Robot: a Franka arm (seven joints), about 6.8 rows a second.
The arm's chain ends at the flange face. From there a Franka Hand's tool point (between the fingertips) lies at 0.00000 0.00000 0.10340 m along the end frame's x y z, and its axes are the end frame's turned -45 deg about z.
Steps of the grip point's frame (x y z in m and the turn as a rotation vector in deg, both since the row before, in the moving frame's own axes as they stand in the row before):
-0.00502 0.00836 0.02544 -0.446 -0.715 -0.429
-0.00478 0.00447 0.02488 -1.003 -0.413 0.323
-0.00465 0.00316 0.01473 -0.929 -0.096 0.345
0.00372 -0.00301 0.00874 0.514 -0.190 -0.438
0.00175 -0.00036 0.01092 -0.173 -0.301 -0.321
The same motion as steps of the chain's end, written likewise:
0.00270 0.00798 0.02545 -0.821 -0.190 -0.429
-0.00097 0.00473 0.02490 -1.001 0.417 0.323
-0.00211 0.00421 0.01474 -0.725 0.589 0.345
0.00140 -0.00435 0.00874 0.229 -0.498 -0.438
0.00114 -0.00210 0.01092 -0.335 -0.091 -0.321

